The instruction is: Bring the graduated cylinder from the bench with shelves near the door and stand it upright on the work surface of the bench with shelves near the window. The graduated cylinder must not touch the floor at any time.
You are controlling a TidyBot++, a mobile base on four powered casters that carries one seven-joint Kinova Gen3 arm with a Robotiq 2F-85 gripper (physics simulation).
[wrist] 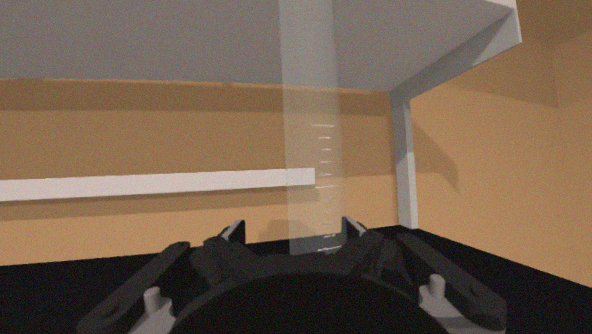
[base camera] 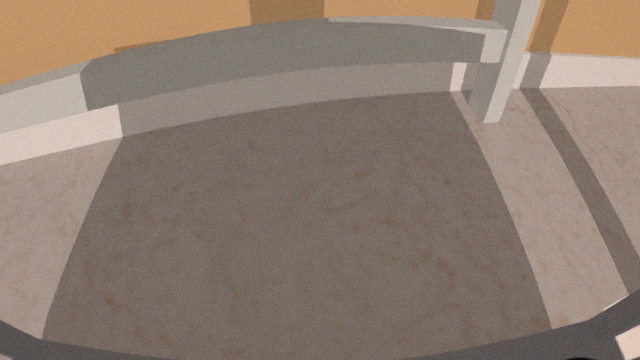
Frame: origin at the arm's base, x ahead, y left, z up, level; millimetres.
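Where they show: gripper, between the fingertips: (wrist: 293, 229).
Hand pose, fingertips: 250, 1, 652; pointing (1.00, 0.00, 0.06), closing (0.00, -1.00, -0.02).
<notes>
After its pixels a point has its place, as x, y, z.
The graduated cylinder (wrist: 312, 150) @(205, -13, 715) is clear, with white marks, and stands upright in the wrist view, right of the middle. Its top runs out of view and its foot is hidden behind the gripper. My gripper (wrist: 293, 229) @(250, 1, 651) is open, its fingertips low in the wrist view. The cylinder shows in the gap between them, nearer the right fingertip; whether it is between the pads or just beyond cannot be told. The black work surface (wrist: 500, 265) @(379, -366, 518) of the bench lies below. The cylinder does not show in the base camera view.
A grey shelf (wrist: 150, 45) @(408, 258, 956) overhangs the work surface, with a grey post (wrist: 406, 165) @(593, -347, 708) at the back right. A white rail (wrist: 150, 184) @(490, 324, 689) runs along the orange wall (wrist: 510, 175) @(773, -955, 645). In the base camera view are a grey lower beam (base camera: 280, 52) @(496, 32, -245) and a bench leg (base camera: 510, 60) @(543, -324, -264).
</notes>
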